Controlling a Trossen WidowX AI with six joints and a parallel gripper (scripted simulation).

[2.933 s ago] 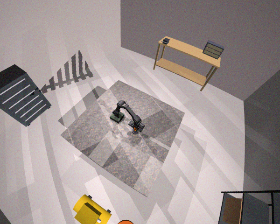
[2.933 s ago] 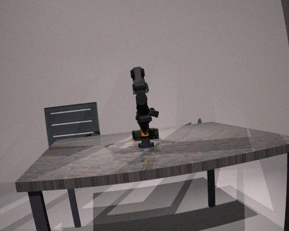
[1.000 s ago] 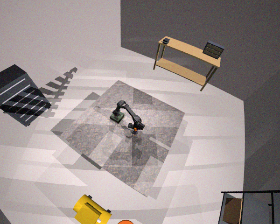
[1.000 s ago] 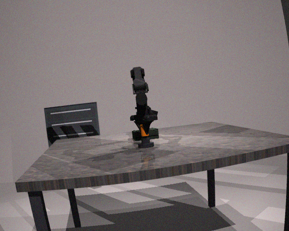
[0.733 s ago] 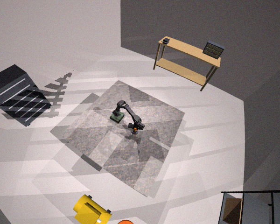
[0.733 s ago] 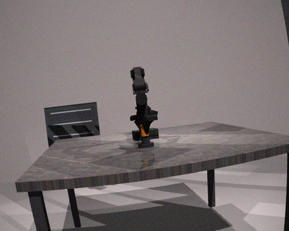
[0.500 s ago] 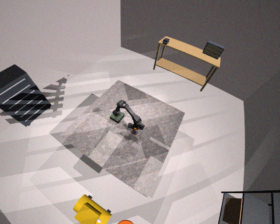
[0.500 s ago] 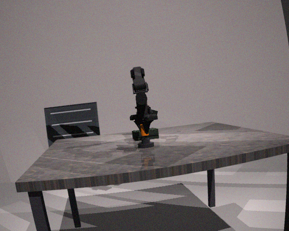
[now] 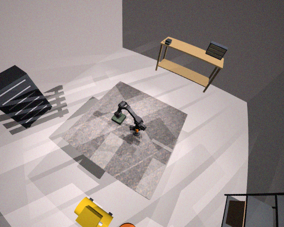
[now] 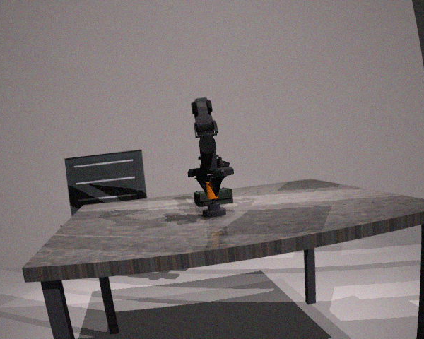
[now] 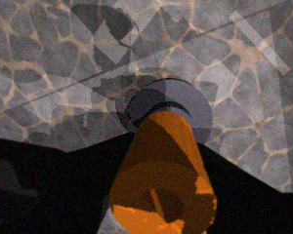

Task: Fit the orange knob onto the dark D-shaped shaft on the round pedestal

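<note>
Right now my gripper tip is 40 mm above the round dark pedestal. Also, from my gripper tip: orange knob 20 mm above.
</note>
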